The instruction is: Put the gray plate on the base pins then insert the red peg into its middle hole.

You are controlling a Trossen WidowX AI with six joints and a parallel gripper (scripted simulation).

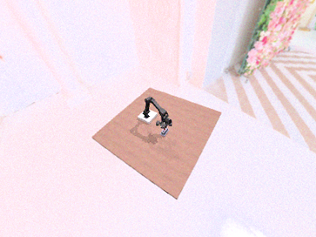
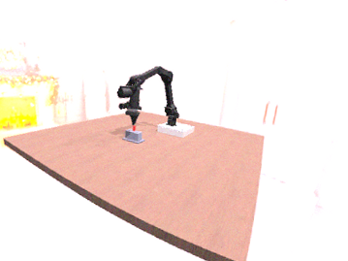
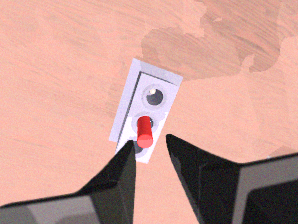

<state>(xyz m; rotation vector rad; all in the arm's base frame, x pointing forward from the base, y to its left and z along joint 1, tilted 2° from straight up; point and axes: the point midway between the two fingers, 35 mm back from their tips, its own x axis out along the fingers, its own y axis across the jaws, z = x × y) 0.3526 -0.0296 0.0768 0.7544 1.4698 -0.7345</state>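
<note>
The red peg lies 5 cm below my gripper tip. The rest, counted from my gripper tip: gray base (9 cm below); gray plate (5 cm below).
</note>
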